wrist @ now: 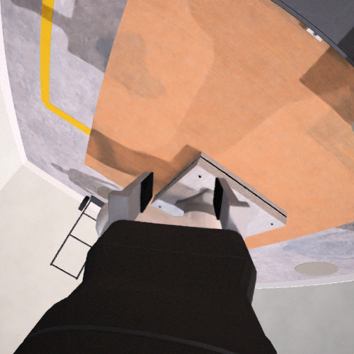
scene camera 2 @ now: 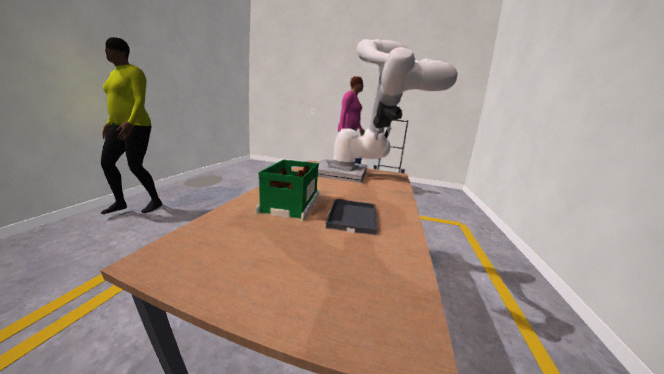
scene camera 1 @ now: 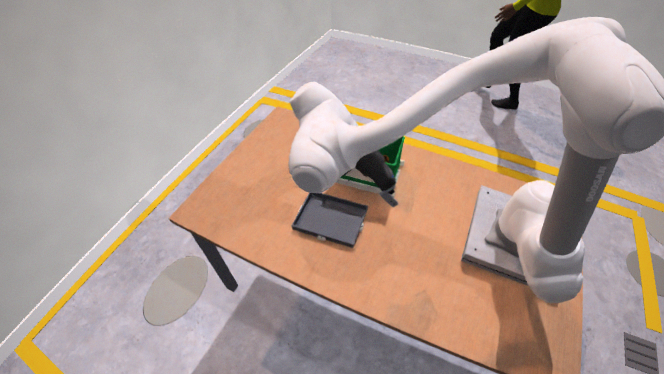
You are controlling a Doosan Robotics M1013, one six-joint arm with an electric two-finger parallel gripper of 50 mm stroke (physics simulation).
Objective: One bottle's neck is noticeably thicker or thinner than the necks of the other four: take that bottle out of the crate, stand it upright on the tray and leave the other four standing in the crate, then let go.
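Frame: origin at the arm's base, x ahead, y right, z down, level; centimetres.
Seen in the pictures: gripper, fingertip midpoint: (scene camera 2: 380, 137) (scene camera 1: 393, 198); arm's base, origin of the base link: (scene camera 2: 343, 167) (scene camera 1: 512, 235).
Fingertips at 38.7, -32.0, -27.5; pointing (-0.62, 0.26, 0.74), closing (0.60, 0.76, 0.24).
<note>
Offsets run from my fingertips to a thing's middle, as dx, dy, dz. "*": to the spot under its first point. Level surfaces: height alone.
The green crate {+27.4, +31.8, +23.9} (scene camera 1: 395, 149) (scene camera 2: 280, 201) stands upright on the table, partly hidden by the arm in the scene camera 1 view. Brown bottles {+26.3, +27.6, +24.1} (scene camera 2: 303, 171) show inside it at the rim and through the hand hole; their number and neck widths cannot be told. The dark grey tray {* +24.5, +1.1, +32.1} (scene camera 1: 330, 220) (scene camera 2: 356, 216) (wrist: 334, 19) lies flat beside the crate, with nothing standing on it. My gripper (scene camera 1: 389, 198) (scene camera 2: 383, 134) (wrist: 183, 187) is open and empty, in the air above the table and tilted toward the robot's base. The bottles do not show in the wrist view.
The robot's base plate (scene camera 1: 479, 220) (scene camera 2: 345, 172) (wrist: 265, 214) is at the far end of the wooden table {dz +32.7} (scene camera 1: 250, 200) (scene camera 2: 280, 280) (wrist: 250, 90). A person in yellow (scene camera 1: 545, 6) (scene camera 2: 127, 95) and a person in pink (scene camera 2: 351, 112) stand beyond the table.
</note>
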